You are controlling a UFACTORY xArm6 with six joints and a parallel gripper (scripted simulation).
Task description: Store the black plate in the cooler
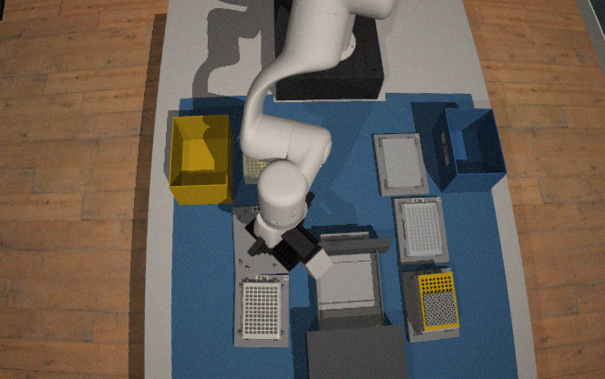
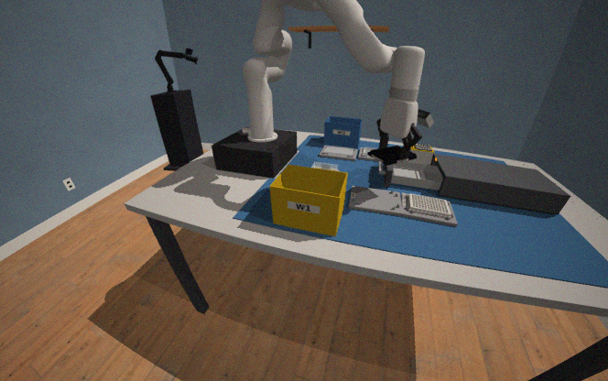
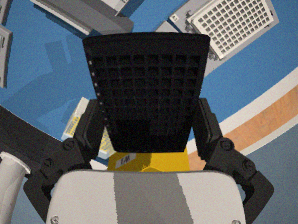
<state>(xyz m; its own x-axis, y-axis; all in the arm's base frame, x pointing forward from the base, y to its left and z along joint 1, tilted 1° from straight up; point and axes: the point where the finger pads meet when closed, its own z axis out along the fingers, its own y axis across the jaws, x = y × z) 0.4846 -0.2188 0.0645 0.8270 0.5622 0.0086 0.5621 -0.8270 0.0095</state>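
Now: the cooler drawer 14 cm ahead of my hand, 12 cm to the left of it and 14 cm below it. Also, from my hand: black plate: 1 cm below; then blue bin: 14 cm behind, 50 cm to the left, 12 cm below; then yellow bin W1: 24 cm behind, 14 cm to the right, 12 cm below.
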